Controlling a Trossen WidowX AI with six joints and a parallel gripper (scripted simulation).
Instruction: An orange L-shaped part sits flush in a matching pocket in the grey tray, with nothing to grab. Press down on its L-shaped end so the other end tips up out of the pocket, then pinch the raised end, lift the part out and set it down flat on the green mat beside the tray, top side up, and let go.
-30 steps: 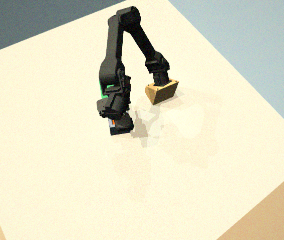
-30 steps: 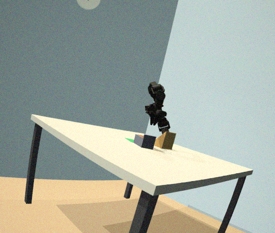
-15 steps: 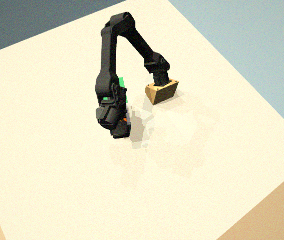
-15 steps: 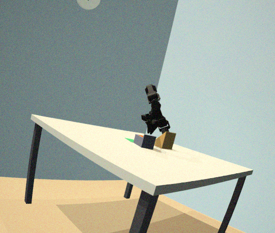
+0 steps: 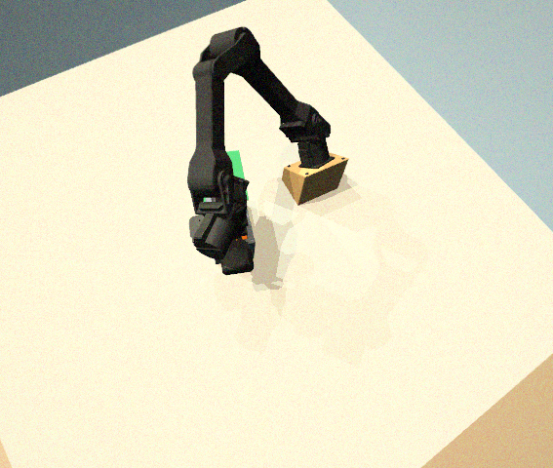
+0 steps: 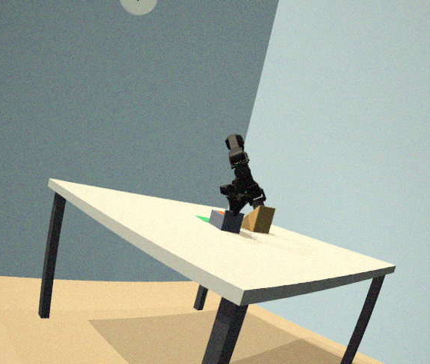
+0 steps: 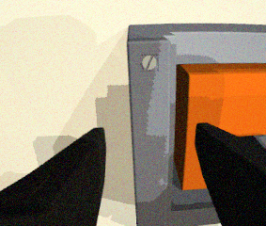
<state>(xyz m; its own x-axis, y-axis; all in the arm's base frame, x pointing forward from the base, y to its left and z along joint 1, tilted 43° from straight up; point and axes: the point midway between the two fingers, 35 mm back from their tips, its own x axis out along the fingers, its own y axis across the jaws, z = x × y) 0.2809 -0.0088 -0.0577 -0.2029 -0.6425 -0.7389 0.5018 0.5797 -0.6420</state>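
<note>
My gripper tip is now 4 cm past the orange L-shaped part, 4 cm to the left of it and 2 cm above it. Also, from my gripper tip: green mat 12 cm behind, 19 cm to the right, 9 cm below.
</note>
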